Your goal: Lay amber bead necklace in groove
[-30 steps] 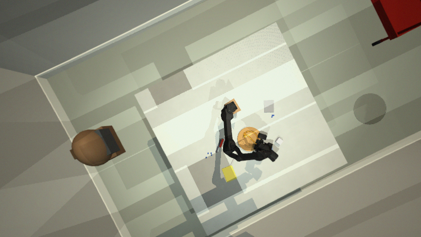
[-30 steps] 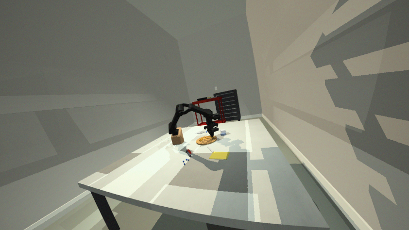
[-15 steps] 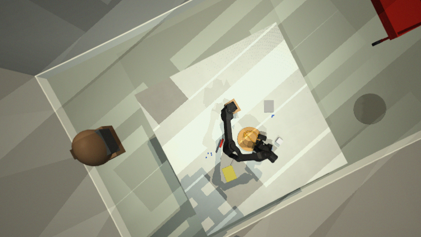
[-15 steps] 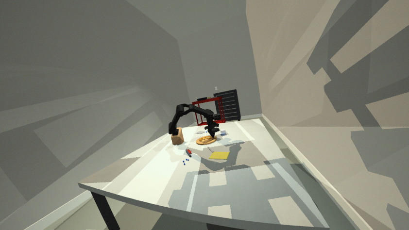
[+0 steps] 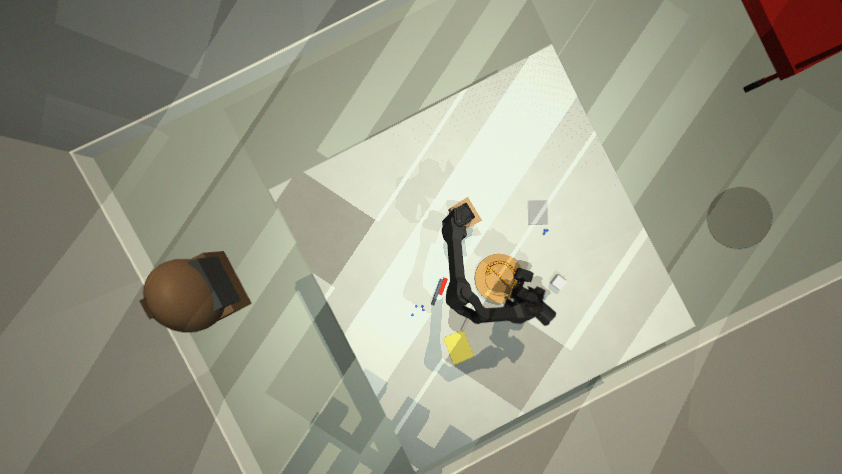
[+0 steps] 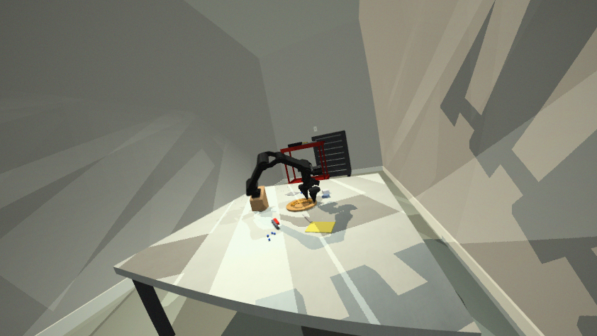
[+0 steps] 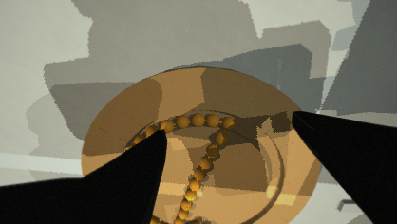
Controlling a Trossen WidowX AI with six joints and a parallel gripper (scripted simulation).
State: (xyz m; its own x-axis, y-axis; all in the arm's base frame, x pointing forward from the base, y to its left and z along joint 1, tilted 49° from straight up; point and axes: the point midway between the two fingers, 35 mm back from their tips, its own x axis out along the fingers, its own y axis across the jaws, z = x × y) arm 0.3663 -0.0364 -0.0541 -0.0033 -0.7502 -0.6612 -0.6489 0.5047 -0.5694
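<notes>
Right now my gripper tip is 6 cm past the round bead board, 2 cm to the left of it and 1 cm above it. Round my gripper tip: light blue cube: 9 cm to the left, 9 cm ahead, 1 cm below; then red-handled tool: 25 cm to the right, 15 cm behind, 1 cm below; then white cube: 18 cm to the left, 8 cm ahead, 1 cm below.
</notes>
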